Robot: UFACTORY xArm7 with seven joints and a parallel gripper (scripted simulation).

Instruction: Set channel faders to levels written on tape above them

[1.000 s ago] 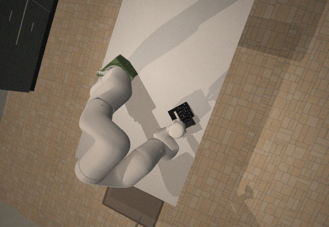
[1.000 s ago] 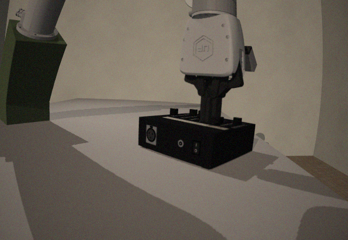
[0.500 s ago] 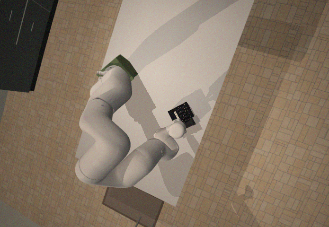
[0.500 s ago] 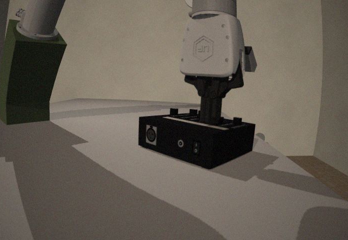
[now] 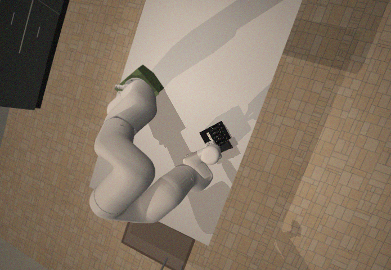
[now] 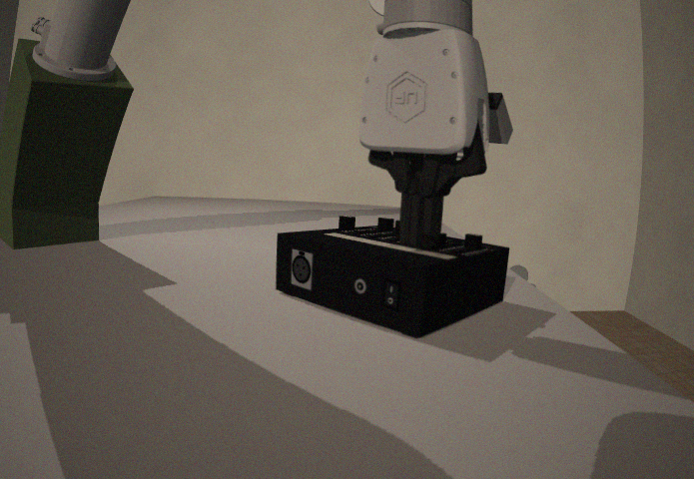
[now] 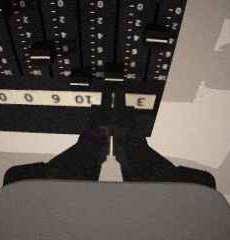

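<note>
My gripper is now 40 mm past the master fader cap, 110 mm to the right of it and 10 mm above it.
</note>
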